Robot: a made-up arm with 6 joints. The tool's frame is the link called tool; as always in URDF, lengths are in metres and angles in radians. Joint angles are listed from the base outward.
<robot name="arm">
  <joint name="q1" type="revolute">
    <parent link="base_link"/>
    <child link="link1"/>
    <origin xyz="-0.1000 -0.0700 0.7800" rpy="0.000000 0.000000 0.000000"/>
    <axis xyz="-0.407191 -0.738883 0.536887"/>
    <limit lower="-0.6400" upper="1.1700"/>
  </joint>
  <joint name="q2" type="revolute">
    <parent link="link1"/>
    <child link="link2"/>
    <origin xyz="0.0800 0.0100 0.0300" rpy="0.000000 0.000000 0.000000"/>
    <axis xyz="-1 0 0"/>
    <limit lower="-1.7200" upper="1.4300"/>
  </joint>
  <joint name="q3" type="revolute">
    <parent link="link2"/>
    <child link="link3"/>
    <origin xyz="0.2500 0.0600 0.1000" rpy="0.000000 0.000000 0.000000"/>
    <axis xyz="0 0 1"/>
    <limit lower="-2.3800" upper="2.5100"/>
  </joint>
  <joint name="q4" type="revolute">
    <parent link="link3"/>
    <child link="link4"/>
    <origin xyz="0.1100 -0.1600 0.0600" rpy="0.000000 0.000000 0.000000"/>
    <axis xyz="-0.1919 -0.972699 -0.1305"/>
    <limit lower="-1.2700" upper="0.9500"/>
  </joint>
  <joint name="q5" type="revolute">
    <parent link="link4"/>
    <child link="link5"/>
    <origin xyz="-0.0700 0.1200 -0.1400" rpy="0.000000 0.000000 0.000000"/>
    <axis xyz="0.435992 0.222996 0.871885"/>
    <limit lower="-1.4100" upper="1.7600"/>
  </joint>
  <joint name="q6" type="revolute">
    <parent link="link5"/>
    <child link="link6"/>
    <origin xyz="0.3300 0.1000 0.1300" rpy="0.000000 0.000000 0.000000"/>
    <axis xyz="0 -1 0"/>
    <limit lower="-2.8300" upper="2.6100"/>
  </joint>
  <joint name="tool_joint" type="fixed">
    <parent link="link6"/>
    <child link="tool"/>
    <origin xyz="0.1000 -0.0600 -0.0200" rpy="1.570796 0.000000 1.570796"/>
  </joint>
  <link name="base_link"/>
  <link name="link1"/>
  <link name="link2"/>
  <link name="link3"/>
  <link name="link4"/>
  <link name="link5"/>
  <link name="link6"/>
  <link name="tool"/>
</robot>
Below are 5 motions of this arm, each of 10 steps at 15 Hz.
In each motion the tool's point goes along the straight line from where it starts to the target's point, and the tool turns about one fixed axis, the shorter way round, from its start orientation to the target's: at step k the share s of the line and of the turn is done. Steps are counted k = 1, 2, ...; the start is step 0. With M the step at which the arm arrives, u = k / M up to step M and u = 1 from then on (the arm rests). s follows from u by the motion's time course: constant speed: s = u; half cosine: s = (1 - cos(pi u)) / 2; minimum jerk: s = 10 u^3 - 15 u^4 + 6 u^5.
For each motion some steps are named. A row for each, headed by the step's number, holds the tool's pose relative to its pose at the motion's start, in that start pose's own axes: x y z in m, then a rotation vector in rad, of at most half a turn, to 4 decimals.
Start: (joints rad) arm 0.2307 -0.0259 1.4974 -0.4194 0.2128 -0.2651
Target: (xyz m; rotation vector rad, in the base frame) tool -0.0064 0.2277 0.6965 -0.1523 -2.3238 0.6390
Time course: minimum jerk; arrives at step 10
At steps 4, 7, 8, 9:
4: 0.0420 -0.0643 -0.0119 0.3668 0.1732 0.1917
7: 0.1107 -0.1696 -0.0314 0.9671 0.4566 0.5055
8: 0.1246 -0.1910 -0.0353 1.0886 0.5140 0.5690
9: 0.1311 -0.2010 -0.0372 1.1456 0.5409 0.5988

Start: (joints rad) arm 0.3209 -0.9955 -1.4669 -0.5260 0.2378 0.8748
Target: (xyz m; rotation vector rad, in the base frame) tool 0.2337 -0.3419 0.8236 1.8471 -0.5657 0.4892
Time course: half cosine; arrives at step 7
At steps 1, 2, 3, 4, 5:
1: -0.0049 0.0117 -0.0023 -0.0169 -0.0111 0.0054
2: -0.0186 0.0445 -0.0087 -0.0644 -0.0423 0.0204
3: -0.0383 0.0919 -0.0180 -0.1330 -0.0873 0.0421
4: -0.0602 0.1445 -0.0283 -0.2091 -0.1372 0.0663
5: -0.0800 0.1919 -0.0376 -0.2777 -0.1822 0.0880

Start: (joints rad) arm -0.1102 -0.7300 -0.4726 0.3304 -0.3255 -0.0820
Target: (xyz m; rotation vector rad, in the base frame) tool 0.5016 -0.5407 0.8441 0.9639 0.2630 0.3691
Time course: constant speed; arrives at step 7
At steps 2, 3, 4, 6, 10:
2: -0.0162 0.0306 0.0036 -0.2577 -0.0182 -0.1218
3: -0.0243 0.0459 0.0053 -0.3865 -0.0273 -0.1828
4: -0.0324 0.0613 0.0071 -0.5153 -0.0364 -0.2437
6: -0.0487 0.0919 0.0107 -0.7730 -0.0547 -0.3655
10: -0.0568 0.1072 0.0125 -0.9019 -0.0638 -0.4264

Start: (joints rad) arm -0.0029 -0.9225 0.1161 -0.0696 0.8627 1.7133
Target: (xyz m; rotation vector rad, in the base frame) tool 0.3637 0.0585 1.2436 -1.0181 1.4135 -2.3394
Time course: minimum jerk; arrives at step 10
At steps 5, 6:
5: 0.0927 0.0001 -0.0798 0.1463 -0.1593 0.2531
6: 0.1266 0.0002 -0.1089 0.1997 -0.2174 0.3455

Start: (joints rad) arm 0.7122 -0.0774 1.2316 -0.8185 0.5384 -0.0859
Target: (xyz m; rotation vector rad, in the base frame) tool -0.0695 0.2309 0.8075 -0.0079 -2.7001 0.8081
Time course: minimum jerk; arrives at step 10
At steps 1, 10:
1: 0.0004 -0.0010 -0.0009 0.0079 0.0014 0.0022
10: 0.0505 -0.1129 -0.1054 0.9223 0.1585 0.2550

